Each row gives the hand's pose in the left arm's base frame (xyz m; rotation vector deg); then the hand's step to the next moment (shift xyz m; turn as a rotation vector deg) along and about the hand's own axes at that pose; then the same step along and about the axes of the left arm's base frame.
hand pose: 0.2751 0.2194 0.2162 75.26 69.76 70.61
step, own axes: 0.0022 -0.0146 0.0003 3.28 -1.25 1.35
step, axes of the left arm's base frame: -0.0006 0.0033 -0.0144 1.28 3.37 -1.08
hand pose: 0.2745 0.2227 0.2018 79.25 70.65 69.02
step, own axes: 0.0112 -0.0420 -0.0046 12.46 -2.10 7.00
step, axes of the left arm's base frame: -0.0093 0.0154 -0.0398 7.05 12.49 -1.72
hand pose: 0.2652 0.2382 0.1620 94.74 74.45 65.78
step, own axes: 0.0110 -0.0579 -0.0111 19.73 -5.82 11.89
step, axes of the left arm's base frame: -0.0282 0.0239 -0.0472 11.11 20.32 -5.29
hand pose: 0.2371 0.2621 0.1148 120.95 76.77 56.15
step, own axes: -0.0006 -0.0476 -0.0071 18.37 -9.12 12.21
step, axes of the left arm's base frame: -0.0334 0.0197 -0.0285 9.06 20.50 -8.22
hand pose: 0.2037 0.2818 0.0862 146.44 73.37 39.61
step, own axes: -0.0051 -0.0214 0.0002 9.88 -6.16 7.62
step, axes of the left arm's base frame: -0.0176 0.0089 -0.0098 4.51 11.81 -5.81
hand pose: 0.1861 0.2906 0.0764 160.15 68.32 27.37
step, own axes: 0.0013 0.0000 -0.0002 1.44 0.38 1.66
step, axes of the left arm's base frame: 0.0008 0.0009 0.0005 1.71 0.86 -1.14
